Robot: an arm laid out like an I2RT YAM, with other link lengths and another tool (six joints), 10 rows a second.
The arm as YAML. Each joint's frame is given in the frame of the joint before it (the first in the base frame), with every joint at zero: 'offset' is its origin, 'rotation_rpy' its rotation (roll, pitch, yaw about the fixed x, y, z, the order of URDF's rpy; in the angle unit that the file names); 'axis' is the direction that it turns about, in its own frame. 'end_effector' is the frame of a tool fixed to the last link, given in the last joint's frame.
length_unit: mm
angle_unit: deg
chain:
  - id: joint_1
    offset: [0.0, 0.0, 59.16]
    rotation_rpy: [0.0, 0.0, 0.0]
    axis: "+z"
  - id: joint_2
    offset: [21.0, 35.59, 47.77]
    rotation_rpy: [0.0, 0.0, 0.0]
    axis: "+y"
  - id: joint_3
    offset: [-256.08, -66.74, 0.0]
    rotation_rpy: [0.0, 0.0, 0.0]
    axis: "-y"
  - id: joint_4
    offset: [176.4, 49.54, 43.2]
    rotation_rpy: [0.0, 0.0, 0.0]
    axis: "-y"
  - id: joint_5
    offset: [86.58, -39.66, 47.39]
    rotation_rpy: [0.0, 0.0, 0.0]
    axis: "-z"
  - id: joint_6
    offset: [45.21, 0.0, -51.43]
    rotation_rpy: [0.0, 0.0, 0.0]
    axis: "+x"
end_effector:
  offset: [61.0, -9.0, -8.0]
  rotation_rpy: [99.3, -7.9, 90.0]
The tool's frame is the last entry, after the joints.
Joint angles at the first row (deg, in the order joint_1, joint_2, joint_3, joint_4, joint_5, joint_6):
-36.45 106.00 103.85 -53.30 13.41 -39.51
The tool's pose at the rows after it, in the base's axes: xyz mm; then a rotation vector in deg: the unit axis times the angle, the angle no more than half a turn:
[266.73, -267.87, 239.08, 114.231, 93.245, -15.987]
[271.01, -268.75, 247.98, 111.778, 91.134, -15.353]
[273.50, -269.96, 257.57, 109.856, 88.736, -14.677]
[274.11, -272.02, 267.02, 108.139, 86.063, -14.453]
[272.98, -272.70, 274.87, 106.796, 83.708, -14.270]
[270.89, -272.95, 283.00, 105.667, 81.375, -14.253]
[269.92, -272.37, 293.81, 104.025, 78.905, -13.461]
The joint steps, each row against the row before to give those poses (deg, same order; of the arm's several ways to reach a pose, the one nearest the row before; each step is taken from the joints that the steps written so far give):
0.29 -1.21 -1.35 2.69 0.72 -0.26
0.41 -1.07 -0.79 3.02 0.52 -0.35
0.20 -1.05 -0.50 2.55 0.49 -0.09
0.00 -1.11 -0.74 2.69 0.76 -0.15
0.00 -1.31 -1.19 2.43 0.70 -0.04
0.00 -1.31 -0.96 1.99 0.83 0.02
0.09 -1.45 -0.72 2.25 0.39 0.02

